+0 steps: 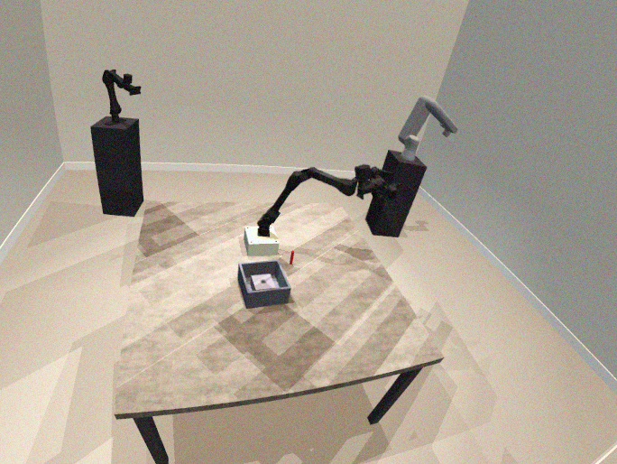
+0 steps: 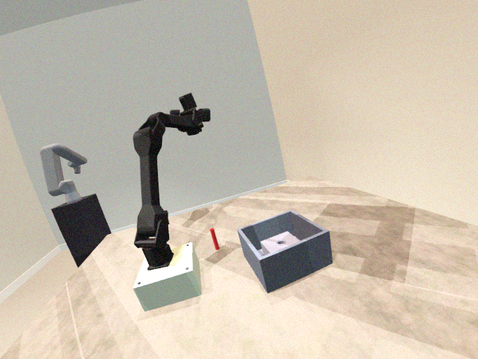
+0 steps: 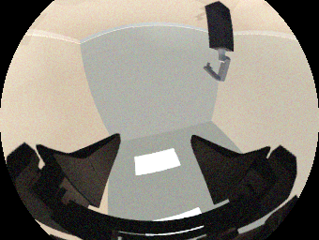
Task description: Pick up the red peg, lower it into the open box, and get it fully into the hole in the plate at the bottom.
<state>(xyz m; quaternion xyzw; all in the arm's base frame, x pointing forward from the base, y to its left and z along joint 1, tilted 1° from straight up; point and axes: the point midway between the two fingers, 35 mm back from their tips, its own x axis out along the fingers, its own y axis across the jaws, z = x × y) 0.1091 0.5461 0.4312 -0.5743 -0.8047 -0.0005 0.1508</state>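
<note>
Now: the red peg 480 mm below my gripper tip, 430 mm to the right of it and 50 mm ahead of it. Also, from my gripper tip: plate: 580 mm to the right, 480 mm below, 250 mm ahead; then box: 580 mm to the right, 500 mm below, 250 mm ahead.
</note>
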